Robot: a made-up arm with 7 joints. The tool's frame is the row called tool. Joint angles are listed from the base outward.
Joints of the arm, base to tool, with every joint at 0 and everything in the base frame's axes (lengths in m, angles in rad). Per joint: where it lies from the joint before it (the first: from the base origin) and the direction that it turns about. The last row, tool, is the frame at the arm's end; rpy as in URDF.
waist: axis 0 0 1 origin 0 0 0.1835
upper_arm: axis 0 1 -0.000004 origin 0 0 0
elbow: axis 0 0 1 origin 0 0 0.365
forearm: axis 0 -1 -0.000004 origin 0.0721 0 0
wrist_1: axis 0 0.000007 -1 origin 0.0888 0 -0.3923
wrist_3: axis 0 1 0.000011 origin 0 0 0
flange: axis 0 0.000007 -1 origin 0.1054 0 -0.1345
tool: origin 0 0 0 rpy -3.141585 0 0
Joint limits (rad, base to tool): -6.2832..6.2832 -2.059..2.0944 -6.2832..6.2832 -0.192..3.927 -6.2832..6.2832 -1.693..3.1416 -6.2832..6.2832
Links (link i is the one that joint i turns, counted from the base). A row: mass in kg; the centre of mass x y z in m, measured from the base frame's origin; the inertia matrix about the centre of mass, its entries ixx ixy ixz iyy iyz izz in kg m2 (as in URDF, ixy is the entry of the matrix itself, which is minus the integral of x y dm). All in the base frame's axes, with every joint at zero. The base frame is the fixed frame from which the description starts. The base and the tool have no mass.
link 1: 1.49; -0.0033 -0.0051 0.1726; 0.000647 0 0 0.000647 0 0.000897
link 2: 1.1; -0.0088 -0.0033 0.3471; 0.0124 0 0 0.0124 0 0.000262
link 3: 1; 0.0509 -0.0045 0.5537; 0.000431 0 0 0.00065 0 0.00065
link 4: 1.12; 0.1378 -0.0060 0.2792; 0.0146 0 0.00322 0.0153 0 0.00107
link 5: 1.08; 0.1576 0.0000 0.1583; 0.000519 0 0 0.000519 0 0.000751
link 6: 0.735; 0.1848 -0.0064 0.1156; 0.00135 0 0.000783 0.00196 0 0.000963
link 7: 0.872; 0.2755 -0.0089 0.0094; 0.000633 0 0 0.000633 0 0.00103
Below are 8 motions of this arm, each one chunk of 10 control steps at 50 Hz.
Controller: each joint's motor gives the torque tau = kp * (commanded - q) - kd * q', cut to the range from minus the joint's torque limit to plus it. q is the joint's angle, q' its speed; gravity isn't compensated. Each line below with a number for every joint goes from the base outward.
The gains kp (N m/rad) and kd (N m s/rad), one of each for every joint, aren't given. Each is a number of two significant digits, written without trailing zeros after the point. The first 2 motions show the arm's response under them.
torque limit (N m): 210 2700 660 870 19 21 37
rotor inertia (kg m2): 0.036 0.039 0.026 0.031 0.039 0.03 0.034
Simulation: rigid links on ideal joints. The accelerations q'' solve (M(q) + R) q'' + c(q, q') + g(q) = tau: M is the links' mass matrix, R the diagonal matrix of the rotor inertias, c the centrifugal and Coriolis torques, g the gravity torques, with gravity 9.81 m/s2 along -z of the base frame. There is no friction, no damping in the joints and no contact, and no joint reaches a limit. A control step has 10 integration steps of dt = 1/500 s. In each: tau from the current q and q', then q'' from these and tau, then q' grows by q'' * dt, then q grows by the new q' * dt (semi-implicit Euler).
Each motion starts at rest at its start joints. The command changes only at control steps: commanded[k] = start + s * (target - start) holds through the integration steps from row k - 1 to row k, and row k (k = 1, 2, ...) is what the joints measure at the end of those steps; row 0 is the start. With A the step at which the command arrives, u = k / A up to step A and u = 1 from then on. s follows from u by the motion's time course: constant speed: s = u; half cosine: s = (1 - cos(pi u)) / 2; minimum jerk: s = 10 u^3 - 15 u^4 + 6 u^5; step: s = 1 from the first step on.
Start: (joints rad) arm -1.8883 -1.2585 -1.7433 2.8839 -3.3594 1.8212 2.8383
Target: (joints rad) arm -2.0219 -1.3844 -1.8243 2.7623 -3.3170 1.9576 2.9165
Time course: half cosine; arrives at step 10
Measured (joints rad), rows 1 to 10:
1: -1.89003 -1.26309 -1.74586 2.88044 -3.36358 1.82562 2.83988
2: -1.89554 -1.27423 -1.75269 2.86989 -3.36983 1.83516 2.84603
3: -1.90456 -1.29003 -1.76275 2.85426 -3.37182 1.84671 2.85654
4: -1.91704 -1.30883 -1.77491 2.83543 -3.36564 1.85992 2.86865
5: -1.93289 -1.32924 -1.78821 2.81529 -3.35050 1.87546 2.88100
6: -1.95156 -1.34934 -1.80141 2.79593 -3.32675 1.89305 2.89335
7: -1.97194 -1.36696 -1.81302 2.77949 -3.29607 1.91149 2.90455
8: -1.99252 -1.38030 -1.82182 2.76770 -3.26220 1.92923 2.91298
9: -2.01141 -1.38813 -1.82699 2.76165 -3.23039 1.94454 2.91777
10: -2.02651 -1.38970 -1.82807 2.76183 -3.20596 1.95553 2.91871
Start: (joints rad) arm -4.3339 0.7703 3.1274 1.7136 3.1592 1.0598 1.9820
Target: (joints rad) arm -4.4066 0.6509 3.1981 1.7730 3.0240 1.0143 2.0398
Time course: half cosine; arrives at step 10
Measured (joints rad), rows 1 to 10:
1: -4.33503 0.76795 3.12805 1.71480 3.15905 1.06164 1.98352
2: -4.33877 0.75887 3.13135 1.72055 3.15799 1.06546 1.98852
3: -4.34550 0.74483 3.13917 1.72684 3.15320 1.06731 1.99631
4: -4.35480 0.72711 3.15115 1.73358 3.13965 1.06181 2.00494
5: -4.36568 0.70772 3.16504 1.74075 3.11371 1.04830 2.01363
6: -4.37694 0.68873 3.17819 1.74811 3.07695 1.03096 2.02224
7: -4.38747 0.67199 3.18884 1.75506 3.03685 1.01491 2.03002
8: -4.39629 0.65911 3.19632 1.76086 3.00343 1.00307 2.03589
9: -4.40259 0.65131 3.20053 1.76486 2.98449 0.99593 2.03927
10: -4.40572 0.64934 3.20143 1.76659 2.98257 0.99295 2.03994
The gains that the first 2 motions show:
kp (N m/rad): 1300 14000 2100 3000 57 120 220
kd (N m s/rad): 24 69 14 16 0.55 2 1.1
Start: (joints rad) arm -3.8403 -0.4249 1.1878 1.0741 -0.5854 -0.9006 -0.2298
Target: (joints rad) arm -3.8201 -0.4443 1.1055 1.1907 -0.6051 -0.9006 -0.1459
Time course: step
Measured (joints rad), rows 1 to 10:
1: -3.83285 -0.44433 1.13194 1.16273 -0.68314 -0.84596 -0.15201
2: -3.81653 -0.44657 1.07960 1.24154 -0.74193 -0.84892 -0.10335
3: -3.81345 -0.44497 1.08663 1.21033 -0.64219 -0.92856 -0.14565
4: -3.82104 -0.44346 1.11740 1.16652 -0.52952 -0.96159 -0.16869
5: -3.82183 -0.44408 1.12042 1.17203 -0.50769 -0.91970 -0.14440
6: -3.81918 -0.44474 1.10605 1.19515 -0.54698 -0.87840 -0.13270
7: -3.81976 -0.44447 1.09983 1.19654 -0.58741 -0.88046 -0.14646
8: -3.82362 -0.44386 1.10516 1.18412 -0.61799 -0.89763 -0.15281
9: -3.82516 -0.44393 1.11004 1.17981 -0.65143 -0.89991 -0.14568
10: -3.82261 -0.44446 1.11029 1.18492 -0.68187 -0.89304 -0.14283

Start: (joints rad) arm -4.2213 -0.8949 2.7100 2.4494 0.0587 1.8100 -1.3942
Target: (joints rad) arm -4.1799 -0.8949 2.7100 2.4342 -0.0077 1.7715 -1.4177
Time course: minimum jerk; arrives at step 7
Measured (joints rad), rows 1 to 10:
1: -4.22104 -0.89610 2.71061 2.44696 0.05822 1.80980 -1.39467
2: -4.21958 -0.89761 2.71128 2.44131 0.05636 1.80975 -1.39759
3: -4.21583 -0.89818 2.71100 2.43607 0.04976 1.80859 -1.40391
4: -4.20898 -0.89779 2.71025 2.43267 0.03420 1.80315 -1.41126
5: -4.19935 -0.89725 2.71014 2.43080 0.01010 1.79290 -1.41647
6: -4.18870 -0.89707 2.71119 2.43007 -0.01468 1.78168 -1.41834
7: -4.17938 -0.89710 2.71279 2.43038 -0.02858 1.77430 -1.41786
8: -4.17292 -0.89698 2.71378 2.43100 -0.02491 1.77209 -1.41735
9: -4.16988 -0.89687 2.71408 2.43126 -0.00652 1.77328 -1.41781
10: -4.16978 -0.89698 2.71405 2.43082 0.01728 1.77560 -1.41828

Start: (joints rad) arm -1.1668 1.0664 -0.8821 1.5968 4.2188 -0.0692 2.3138
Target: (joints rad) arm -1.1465 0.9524 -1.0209 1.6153 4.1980 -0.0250 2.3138
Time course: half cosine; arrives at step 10
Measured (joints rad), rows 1 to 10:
1: -1.16660 1.06514 -0.88098 1.59452 4.21864 -0.06936 2.31378
2: -1.16425 1.05839 -0.88387 1.59079 4.21514 -0.07664 2.31398
3: -1.15922 1.04538 -0.89757 1.59278 4.20611 -0.09011 2.31424
4: -1.15238 1.02759 -0.92144 1.60002 4.19728 -0.09441 2.31389
5: -1.14627 1.00811 -0.94949 1.60796 4.19618 -0.08067 2.31329
6: -1.14329 0.98968 -0.97570 1.61314 4.20430 -0.05536 2.31319
7: -1.14414 0.97394 -0.99719 1.61518 4.21569 -0.03181 2.31357
8: -1.14788 0.96187 -1.01342 1.61545 4.22179 -0.01785 2.31392
9: -1.15297 0.95432 -1.02391 1.61511 4.21759 -0.01223 2.31408
10: -1.15813 0.95212 -1.02751 1.61434 4.20436 -0.00997 2.31415

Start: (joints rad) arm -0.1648 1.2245 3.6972 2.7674 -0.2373 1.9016 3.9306
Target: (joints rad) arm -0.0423 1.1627 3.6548 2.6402 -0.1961 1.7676 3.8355
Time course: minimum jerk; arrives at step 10
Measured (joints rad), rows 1 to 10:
1: -0.16476 1.22548 3.69789 2.76825 -0.23614 1.90417 3.92963
2: -0.16237 1.22461 3.69798 2.76613 -0.22736 1.90255 3.92427
3: -0.15423 1.21814 3.69446 2.75295 -0.20614 1.88897 3.91238
4: -0.13979 1.20595 3.68674 2.72817 -0.17767 1.86639 3.89580
5: -0.12100 1.19154 3.67690 2.69856 -0.15484 1.84284 3.87766
6: -0.10019 1.17878 3.66770 2.67211 -0.14838 1.82330 3.86021
7: -0.07907 1.16963 3.66056 2.65329 -0.15991 1.80751 3.84577
8: -0.05935 1.16437 3.65554 2.64299 -0.18361 1.79399 3.83674
9: -0.04322 1.16269 3.65265 2.64035 -0.21159 1.78336 3.83386
10: -0.03244 1.16371 3.65207 2.64316 -0.23614 1.77670 3.83492

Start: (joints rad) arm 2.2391 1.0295 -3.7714 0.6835 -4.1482 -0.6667 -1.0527
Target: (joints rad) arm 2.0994 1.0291 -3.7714 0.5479 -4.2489 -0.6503 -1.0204
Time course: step
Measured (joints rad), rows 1 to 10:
1: 2.14772 1.03095 -3.74825 0.55266 -4.24523 -0.59745 -1.02559
2: 2.11888 1.02535 -3.78466 0.48478 -4.28589 -0.61225 -1.00364
3: 2.10792 1.02880 -3.80218 0.53210 -4.20492 -0.66470 -1.01469
4: 2.08760 1.03185 -3.77586 0.56895 -4.15547 -0.69354 -1.02691
5: 2.08525 1.03037 -3.76184 0.55502 -4.18501 -0.68908 -1.02271
6: 2.09817 1.02834 -3.77375 0.53441 -4.23224 -0.66733 -1.01659
7: 2.10432 1.02857 -3.78183 0.53589 -4.25103 -0.64677 -1.01846
8: 2.10170 1.02945 -3.77598 0.54681 -4.25107 -0.63899 -1.02186
9: 2.09892 1.02963 -3.77053 0.54939 -4.25352 -0.64116 -1.02148
10: 2.09908 1.02927 -3.77288 0.54459 -4.25676 -0.64694 -1.01983

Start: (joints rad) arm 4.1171 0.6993 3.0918 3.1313 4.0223 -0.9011 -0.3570
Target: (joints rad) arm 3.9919 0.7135 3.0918 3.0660 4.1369 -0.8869 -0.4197
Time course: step
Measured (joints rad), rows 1 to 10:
1: 4.08444 0.71882 3.08925 3.07642 4.04631 -0.89322 -0.41419
2: 4.02621 0.71257 3.09109 3.06373 4.09118 -0.88325 -0.45256
3: 3.97705 0.71077 3.09297 3.06004 4.13748 -0.88831 -0.42285
4: 3.95538 0.71345 3.09412 3.06634 4.17697 -0.90265 -0.40305
5: 3.95897 0.71662 3.09438 3.07359 4.21123 -0.91339 -0.41809
6: 3.97527 0.71732 3.09404 3.07505 4.23684 -0.91409 -0.42737
7: 3.99172 0.71600 3.09330 3.07179 4.24317 -0.90668 -0.41885
8: 4.00096 0.71474 3.09253 3.06873 4.22272 -0.89725 -0.41412
9: 4.00192 0.71458 3.09204 3.06831 4.18075 -0.89165 -0.41911
10: 3.99789 0.71490 3.09179 3.06912 4.13404 -0.89199 -0.42224

